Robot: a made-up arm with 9 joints.
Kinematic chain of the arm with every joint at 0, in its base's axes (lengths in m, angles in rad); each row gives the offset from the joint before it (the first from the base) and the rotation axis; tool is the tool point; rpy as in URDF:
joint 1: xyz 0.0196 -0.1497 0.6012 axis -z
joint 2: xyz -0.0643 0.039 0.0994 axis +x
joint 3: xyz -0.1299 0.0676 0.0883 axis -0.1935 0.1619 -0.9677
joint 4: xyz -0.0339 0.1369 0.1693 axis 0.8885 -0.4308 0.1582
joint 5: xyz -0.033 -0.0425 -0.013 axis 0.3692 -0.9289 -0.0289
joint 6: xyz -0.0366 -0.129 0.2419 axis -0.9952 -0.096 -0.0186
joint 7: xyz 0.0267 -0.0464 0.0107 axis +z
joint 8: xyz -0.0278 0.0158 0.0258 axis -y
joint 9: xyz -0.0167 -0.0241 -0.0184 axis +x
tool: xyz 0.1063 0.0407 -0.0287 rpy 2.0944 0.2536 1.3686
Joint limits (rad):
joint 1: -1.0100..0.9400
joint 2: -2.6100..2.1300
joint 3: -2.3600..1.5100
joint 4: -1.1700..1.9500
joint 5: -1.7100..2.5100
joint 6: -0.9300..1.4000
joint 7: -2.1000..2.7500
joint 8: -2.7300..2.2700
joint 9: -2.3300..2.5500
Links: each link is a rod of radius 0.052 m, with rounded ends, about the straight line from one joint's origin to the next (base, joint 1, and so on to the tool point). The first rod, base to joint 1, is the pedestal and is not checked.
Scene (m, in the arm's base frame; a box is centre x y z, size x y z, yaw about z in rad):
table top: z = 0
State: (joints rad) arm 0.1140 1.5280 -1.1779 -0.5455 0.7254 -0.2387 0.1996 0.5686 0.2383
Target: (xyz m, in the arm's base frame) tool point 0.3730 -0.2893 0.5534
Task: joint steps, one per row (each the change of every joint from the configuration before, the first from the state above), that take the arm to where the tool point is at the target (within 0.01 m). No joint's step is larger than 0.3 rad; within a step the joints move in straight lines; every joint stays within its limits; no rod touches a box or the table.
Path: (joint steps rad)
1: -0.2810 -0.0498 -0.2352 0.0766 0.0467 -0.0306 -0.0263 0.0826 0.0232
2: -0.2810 -0.0497 -0.2353 0.0765 0.0467 -0.0306 -0.0262 0.0826 0.0233
3: -0.2810 -0.0498 -0.2352 0.0766 0.0467 -0.0306 -0.0263 0.0827 0.0232
4: -0.2810 -0.0498 -0.2352 0.0765 0.0467 -0.0305 -0.0263 0.0826 0.0232

